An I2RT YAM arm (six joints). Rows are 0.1 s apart.
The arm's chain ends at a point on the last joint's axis. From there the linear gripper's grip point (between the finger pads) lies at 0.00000 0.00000 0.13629 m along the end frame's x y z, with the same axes.
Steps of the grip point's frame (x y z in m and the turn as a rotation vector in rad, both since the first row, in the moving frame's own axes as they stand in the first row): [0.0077, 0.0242, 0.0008, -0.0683, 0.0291, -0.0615]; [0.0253, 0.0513, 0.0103, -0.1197, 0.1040, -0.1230]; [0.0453, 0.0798, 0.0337, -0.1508, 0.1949, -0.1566]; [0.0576, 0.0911, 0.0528, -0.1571, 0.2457, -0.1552]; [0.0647, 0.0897, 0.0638, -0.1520, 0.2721, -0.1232]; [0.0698, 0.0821, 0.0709, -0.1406, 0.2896, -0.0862]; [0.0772, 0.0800, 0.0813, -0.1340, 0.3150, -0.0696]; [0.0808, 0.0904, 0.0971, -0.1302, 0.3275, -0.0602]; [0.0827, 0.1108, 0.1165, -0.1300, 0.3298, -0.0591]
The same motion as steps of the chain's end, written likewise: [0.0035, 0.0150, 0.0012, -0.0683, 0.0291, -0.0615]; [0.0102, 0.0360, 0.0120, -0.1197, 0.1040, -0.1230]; [0.0175, 0.0616, 0.0378, -0.1508, 0.1949, -0.1566]; [0.0231, 0.0727, 0.0585, -0.1571, 0.2457, -0.1552]; [0.0270, 0.0716, 0.0704, -0.1520, 0.2721, -0.1232]; [0.0302, 0.0650, 0.0779, -0.1406, 0.2896, -0.0862]; [0.0345, 0.0636, 0.0892, -0.1340, 0.3150, -0.0696]; [0.0366, 0.0744, 0.1055, -0.1302, 0.3275, -0.0602]; [0.0382, 0.0948, 0.1250, -0.1300, 0.3298, -0.0591]
